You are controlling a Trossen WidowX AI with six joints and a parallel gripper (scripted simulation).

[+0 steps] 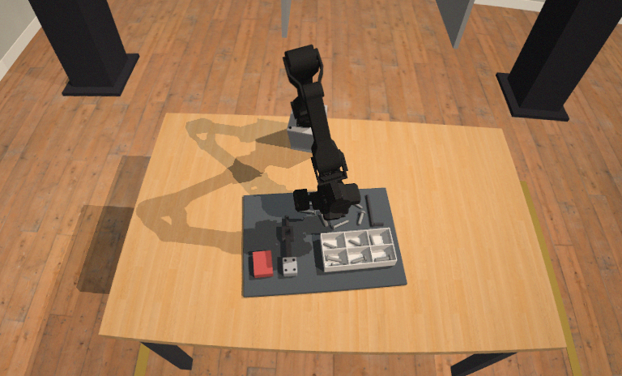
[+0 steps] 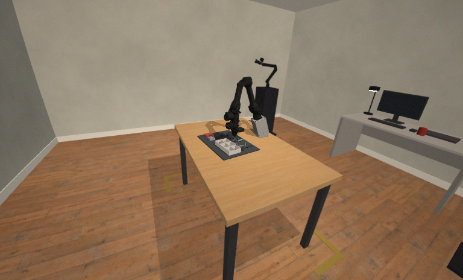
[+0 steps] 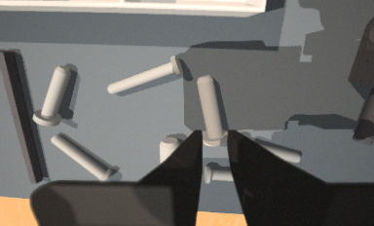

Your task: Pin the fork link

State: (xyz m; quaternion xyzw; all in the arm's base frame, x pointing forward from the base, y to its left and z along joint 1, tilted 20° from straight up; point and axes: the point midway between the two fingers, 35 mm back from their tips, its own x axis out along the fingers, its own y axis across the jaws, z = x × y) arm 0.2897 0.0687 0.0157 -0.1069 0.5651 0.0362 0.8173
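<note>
My gripper is now 7 cm above the pale pin. Also, from my hand: dark eye plate bar (9 cm ahead, 11 cm to the right, 7 cm below); long black bar (1 cm behind, 16 cm to the left, 8 cm below); white parts box (11 cm ahead, 10 cm to the left, 7 cm below).
</note>
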